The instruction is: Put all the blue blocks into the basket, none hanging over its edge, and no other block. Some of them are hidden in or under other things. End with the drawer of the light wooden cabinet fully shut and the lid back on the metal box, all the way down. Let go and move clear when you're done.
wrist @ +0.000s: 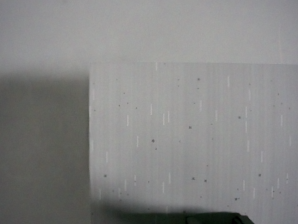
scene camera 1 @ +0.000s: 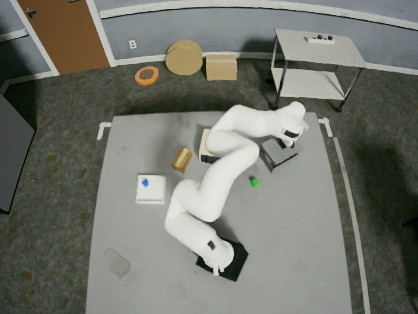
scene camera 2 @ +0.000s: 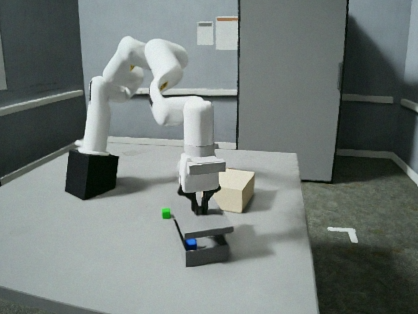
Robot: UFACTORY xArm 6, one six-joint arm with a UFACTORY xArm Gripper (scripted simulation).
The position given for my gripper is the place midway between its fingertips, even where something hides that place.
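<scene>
My gripper (scene camera 2: 199, 212), seen. Light wooden cabinet (scene camera 2: 237, 187), seen; out of frame in the wrist view. White basket (scene camera 1: 154, 191), seen; out of frame in the wrist view.
</scene>
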